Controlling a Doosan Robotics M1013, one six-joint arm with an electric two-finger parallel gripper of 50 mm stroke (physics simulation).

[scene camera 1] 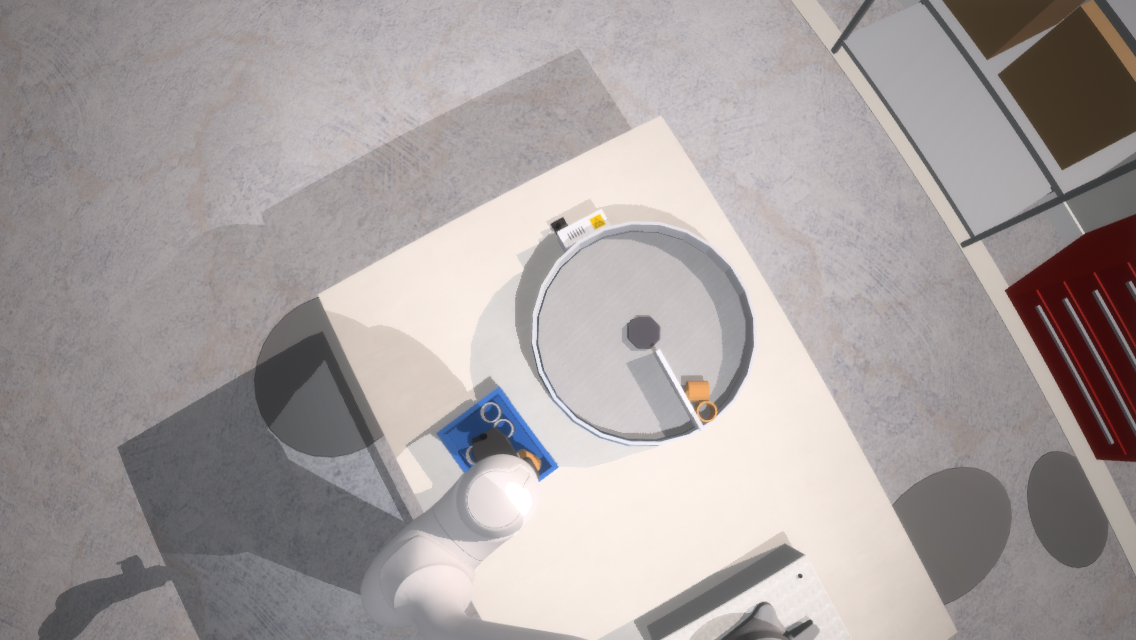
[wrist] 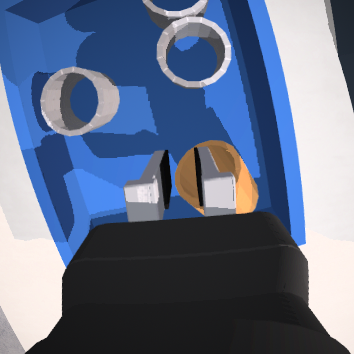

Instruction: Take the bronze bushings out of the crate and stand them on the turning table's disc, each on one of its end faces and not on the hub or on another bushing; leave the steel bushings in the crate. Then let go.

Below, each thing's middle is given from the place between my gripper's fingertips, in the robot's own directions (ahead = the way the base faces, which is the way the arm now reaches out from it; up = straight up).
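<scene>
Measured from my hand, the turning table disc [scene camera 1: 616,302] is 40 mm ahead, 340 mm to the right and 20 mm above. Then there is the blue crate [scene camera 1: 457,436]: my hand is 10 mm to the right of it, 40 mm short of it and 10 mm above it.
</scene>
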